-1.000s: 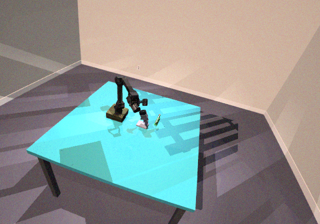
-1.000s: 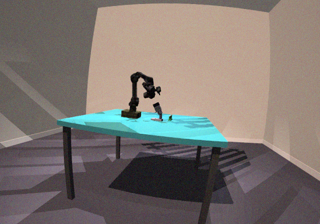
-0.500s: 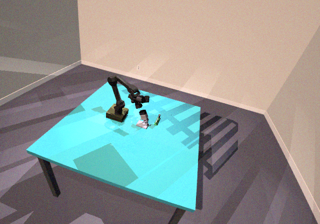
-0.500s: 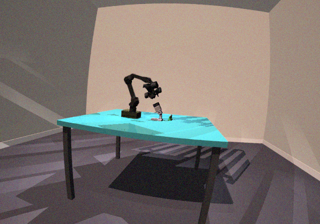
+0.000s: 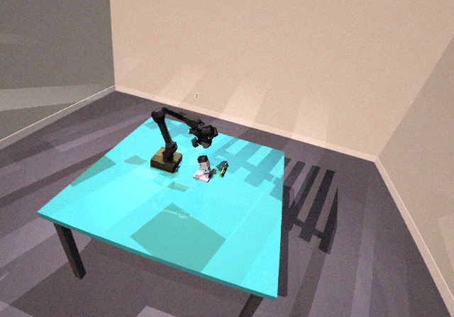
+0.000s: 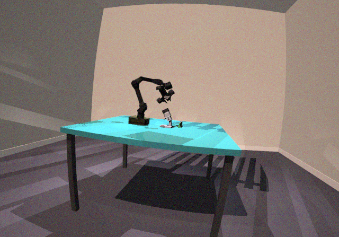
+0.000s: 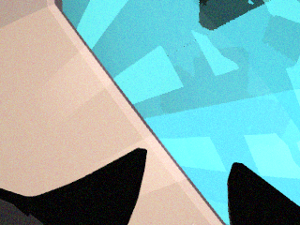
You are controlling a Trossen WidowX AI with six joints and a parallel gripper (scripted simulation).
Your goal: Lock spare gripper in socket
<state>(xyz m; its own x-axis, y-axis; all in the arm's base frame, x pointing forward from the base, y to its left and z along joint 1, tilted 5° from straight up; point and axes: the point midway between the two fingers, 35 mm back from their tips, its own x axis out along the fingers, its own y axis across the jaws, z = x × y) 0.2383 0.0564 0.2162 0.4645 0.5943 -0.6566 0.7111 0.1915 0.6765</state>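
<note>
The green pad lies 14 cm ahead of my gripper tip and 21 cm below it. The rest, counted from my gripper tip: spare gripper: 11 cm to the right, 12 cm below; mount: 1 cm ahead, 11 cm to the right, 19 cm below.
</note>
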